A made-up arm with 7 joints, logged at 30 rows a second.
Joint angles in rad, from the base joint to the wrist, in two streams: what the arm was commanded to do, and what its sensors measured. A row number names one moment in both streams.
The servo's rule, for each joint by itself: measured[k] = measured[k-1] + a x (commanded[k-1-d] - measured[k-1]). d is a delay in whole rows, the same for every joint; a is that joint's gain. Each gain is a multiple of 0.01, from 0.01 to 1. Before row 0 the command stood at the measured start. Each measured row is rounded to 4 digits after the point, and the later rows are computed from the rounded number. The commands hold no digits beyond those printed.
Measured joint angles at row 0:
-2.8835 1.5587 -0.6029 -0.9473 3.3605 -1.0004 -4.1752
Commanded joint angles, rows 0 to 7:
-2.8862 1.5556 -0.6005 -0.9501 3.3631 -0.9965 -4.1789
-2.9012 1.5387 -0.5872 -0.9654 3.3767 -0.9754 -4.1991
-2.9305 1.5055 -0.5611 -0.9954 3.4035 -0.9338 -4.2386
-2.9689 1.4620 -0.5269 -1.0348 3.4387 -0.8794 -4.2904
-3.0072 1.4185 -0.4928 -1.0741 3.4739 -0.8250 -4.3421
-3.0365 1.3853 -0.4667 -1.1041 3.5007 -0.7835 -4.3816
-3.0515 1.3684 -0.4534 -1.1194 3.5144 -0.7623 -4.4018
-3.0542 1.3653 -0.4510 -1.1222 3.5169 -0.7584 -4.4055
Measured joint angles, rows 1 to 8:
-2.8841 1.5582 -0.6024 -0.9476 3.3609 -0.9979 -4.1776
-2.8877 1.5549 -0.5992 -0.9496 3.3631 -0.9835 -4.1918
-2.8967 1.5465 -0.5912 -0.9546 3.3688 -0.9517 -4.2227
-2.9119 1.5321 -0.5777 -0.9634 3.3786 -0.9054 -4.2674
-2.9319 1.5128 -0.5599 -0.9756 3.3919 -0.8539 -4.3167
-2.9539 1.4911 -0.5403 -0.9897 3.4071 -0.8088 -4.3595
-2.9744 1.4702 -0.5221 -1.0040 3.4221 -0.7790 -4.3874
-2.9912 1.4524 -0.5072 -1.0170 3.4354 -0.7658 -4.3993
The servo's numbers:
d 0
a 0.21 0.17 0.21 0.11 0.14 0.64 0.66

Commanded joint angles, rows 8 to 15:
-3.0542 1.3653 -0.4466 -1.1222 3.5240 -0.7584 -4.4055
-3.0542 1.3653 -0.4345 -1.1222 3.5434 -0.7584 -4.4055
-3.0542 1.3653 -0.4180 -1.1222 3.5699 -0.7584 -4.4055
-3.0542 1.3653 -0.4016 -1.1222 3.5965 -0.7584 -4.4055
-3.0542 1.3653 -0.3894 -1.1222 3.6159 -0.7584 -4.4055
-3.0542 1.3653 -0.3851 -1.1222 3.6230 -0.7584 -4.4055
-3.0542 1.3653 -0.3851 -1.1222 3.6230 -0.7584 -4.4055
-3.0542 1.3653 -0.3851 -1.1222 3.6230 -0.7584 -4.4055
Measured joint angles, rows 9 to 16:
-3.0044 1.4376 -0.4945 -1.0286 3.4478 -0.7611 -4.4034
-3.0149 1.4253 -0.4819 -1.0389 3.4612 -0.7594 -4.4048
-3.0232 1.4151 -0.4685 -1.0481 3.4764 -0.7588 -4.4053
-3.0297 1.4066 -0.4545 -1.0563 3.4932 -0.7585 -4.4054
-3.0348 1.3996 -0.4408 -1.0635 3.5104 -0.7584 -4.4055
-3.0389 1.3938 -0.4291 -1.0700 3.5262 -0.7584 -4.4055
-3.0421 1.3890 -0.4199 -1.0757 3.5398 -0.7584 -4.4055
-3.0446 1.3850 -0.4126 -1.0808 3.5514 -0.7584 -4.4055

